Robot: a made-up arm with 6 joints. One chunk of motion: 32 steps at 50 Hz.
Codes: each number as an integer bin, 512 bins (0 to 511) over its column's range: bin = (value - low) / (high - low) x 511, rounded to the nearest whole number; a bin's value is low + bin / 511 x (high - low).
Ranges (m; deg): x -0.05..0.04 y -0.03..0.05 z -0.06..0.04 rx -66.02..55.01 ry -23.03..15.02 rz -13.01..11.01
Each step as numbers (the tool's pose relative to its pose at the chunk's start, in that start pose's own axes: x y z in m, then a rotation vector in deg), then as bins.
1 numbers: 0.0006 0.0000 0.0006 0.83 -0.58 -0.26
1 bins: 287 192 310 282 301 271
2 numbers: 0.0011 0.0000 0.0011 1.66 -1.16 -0.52
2 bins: 290 192 312 286 294 266
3 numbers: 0.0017 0.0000 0.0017 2.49 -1.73 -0.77
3 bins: 294 192 315 289 286 260
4 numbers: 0.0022 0.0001 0.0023 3.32 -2.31 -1.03
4 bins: 296 192 318 293 278 255
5 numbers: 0.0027 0.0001 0.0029 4.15 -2.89 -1.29
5 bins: 299 192 321 296 270 249
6 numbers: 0.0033 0.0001 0.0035 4.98 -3.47 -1.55
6 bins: 303 192 324 300 263 244
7 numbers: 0.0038 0.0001 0.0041 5.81 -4.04 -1.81
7 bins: 305 192 328 303 255 238
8 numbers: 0.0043 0.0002 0.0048 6.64 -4.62 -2.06
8 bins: 308 193 331 307 247 233
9 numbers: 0.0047 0.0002 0.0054 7.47 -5.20 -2.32
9 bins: 311 193 334 310 239 227
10 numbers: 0.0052 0.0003 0.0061 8.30 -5.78 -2.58
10 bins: 313 194 338 314 232 222
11 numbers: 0.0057 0.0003 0.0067 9.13 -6.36 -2.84
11 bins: 316 194 341 317 224 216
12 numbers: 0.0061 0.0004 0.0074 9.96 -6.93 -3.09
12 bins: 319 194 344 321 216 211
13 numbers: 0.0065 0.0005 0.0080 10.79 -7.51 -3.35
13 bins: 321 195 347 324 208 206
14 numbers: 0.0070 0.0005 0.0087 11.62 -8.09 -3.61
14 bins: 324 195 351 328 201 200
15 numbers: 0.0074 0.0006 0.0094 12.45 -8.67 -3.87
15 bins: 326 195 355 331 193 194
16 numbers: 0.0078 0.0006 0.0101 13.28 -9.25 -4.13
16 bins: 328 195 358 335 185 189
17 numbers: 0.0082 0.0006 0.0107 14.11 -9.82 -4.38
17 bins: 330 195 361 338 177 184
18 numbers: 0.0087 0.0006 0.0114 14.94 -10.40 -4.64
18 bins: 333 195 365 342 170 178
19 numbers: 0.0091 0.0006 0.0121 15.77 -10.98 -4.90
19 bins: 336 195 368 345 162 173
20 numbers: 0.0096 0.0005 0.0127 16.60 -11.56 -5.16
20 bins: 338 195 371 349 154 167
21 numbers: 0.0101 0.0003 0.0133 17.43 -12.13 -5.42
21 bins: 341 194 375 352 146 161
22 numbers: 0.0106 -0.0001 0.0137 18.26 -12.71 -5.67
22 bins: 344 191 377 356 139 156
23 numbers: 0.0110 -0.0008 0.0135 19.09 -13.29 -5.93
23 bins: 346 187 376 359 131 151
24 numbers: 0.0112 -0.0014 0.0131 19.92 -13.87 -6.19
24 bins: 347 183 374 363 123 145
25 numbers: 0.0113 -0.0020 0.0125 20.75 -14.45 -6.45
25 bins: 348 179 370 366 115 140
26 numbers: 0.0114 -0.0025 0.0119 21.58 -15.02 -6.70
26 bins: 349 176 367 370 108 134
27 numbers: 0.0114 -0.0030 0.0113 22.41 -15.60 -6.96
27 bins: 349 172 364 373 100 129
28 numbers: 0.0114 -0.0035 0.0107 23.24 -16.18 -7.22
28 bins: 349 169 361 377 92 123
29 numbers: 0.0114 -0.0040 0.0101 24.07 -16.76 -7.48
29 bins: 349 166 358 380 84 118
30 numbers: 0.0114 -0.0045 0.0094 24.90 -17.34 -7.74
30 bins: 349 163 355 384 76 112
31 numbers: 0.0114 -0.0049 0.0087 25.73 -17.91 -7.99
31 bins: 349 160 351 387 69 107
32 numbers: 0.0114 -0.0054 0.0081 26.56 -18.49 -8.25
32 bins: 349 157 348 391 61 101
